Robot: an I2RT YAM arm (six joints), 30 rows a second.
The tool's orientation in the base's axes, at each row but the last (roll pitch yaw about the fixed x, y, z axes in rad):
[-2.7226, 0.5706, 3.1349]
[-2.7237, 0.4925, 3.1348]
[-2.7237, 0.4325, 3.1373]
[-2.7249, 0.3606, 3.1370]
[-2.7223, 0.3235, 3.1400]
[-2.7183, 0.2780, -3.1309]
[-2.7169, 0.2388, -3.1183]
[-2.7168, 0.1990, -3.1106]
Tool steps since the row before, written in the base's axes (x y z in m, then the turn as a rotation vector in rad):
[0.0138, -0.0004, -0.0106, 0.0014, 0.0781, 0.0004]
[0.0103, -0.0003, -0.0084, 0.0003, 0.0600, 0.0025]
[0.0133, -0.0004, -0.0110, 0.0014, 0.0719, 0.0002]
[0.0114, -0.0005, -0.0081, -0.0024, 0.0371, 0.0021]
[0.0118, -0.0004, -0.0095, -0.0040, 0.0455, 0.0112]
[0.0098, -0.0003, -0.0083, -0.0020, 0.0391, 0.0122]
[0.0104, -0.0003, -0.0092, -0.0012, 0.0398, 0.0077]
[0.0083, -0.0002, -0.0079, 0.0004, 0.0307, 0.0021]
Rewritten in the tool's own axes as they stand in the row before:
[-0.0059, 0.0064, 0.0151, -0.0010, 0.0714, -0.0317]
[-0.0051, 0.0048, 0.0113, -0.0011, 0.0539, -0.0264]
[-0.0075, 0.0060, 0.0144, -0.0011, 0.0658, -0.0289]
[-0.0078, 0.0043, 0.0108, 0.0017, 0.0328, -0.0176]
[-0.0082, 0.0048, 0.0118, 0.0003, 0.0367, -0.0294]
[-0.0071, 0.0040, 0.0099, -0.0018, 0.0307, -0.0272]
[-0.0079, 0.0042, 0.0106, -0.0016, 0.0332, -0.0233]
[-0.0066, 0.0035, 0.0087, -0.0017, 0.0272, -0.0143]

